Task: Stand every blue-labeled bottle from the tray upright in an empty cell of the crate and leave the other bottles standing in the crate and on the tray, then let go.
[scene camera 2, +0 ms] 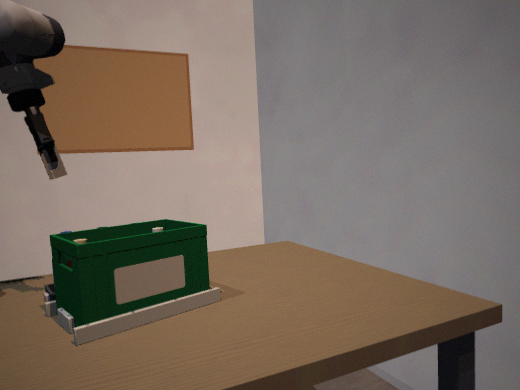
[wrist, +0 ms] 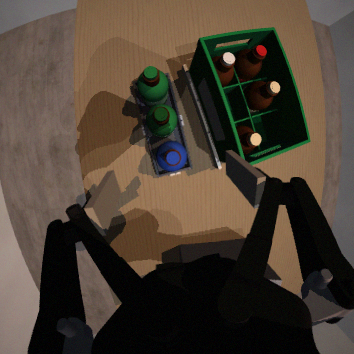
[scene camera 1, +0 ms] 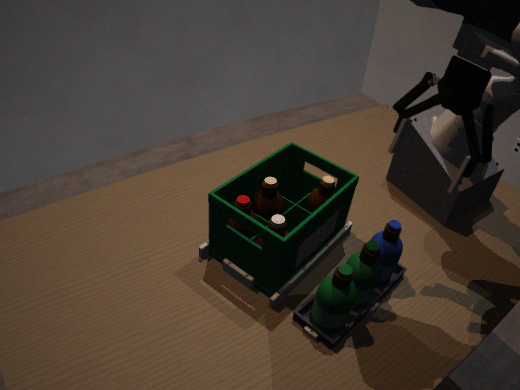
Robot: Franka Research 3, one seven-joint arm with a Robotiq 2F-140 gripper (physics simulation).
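A blue-labeled bottle (scene camera 1: 387,248) (wrist: 172,156) stands upright at one end of the dark tray (scene camera 1: 327,340) (wrist: 183,137); its cap shows behind the crate in scene camera 2. Two green bottles (scene camera 1: 364,270) (scene camera 1: 334,296) (wrist: 161,120) (wrist: 152,87) stand in line beside it. The green crate (scene camera 1: 225,252) (scene camera 2: 95,280) (wrist: 293,90) holds brown bottles with a red cap (scene camera 1: 243,200) (wrist: 259,51), a white cap (scene camera 1: 278,219) (wrist: 228,59) and two cream caps (scene camera 1: 270,181) (scene camera 1: 328,181) (wrist: 273,88) (wrist: 255,139). Two crate cells look empty. My gripper (scene camera 1: 427,157) (scene camera 2: 55,170) (wrist: 171,171) is open and empty, high above the table near the tray's blue-bottle end.
Pale rails (scene camera 1: 312,265) (scene camera 2: 150,316) (wrist: 202,117) edge the crate on the wooden table (scene camera 1: 125,280) (scene camera 2: 325,300). One rail lies between crate and tray. The grey robot base (scene camera 1: 435,185) stands behind the tray. A cork board (scene camera 2: 125,100) hangs on the wall.
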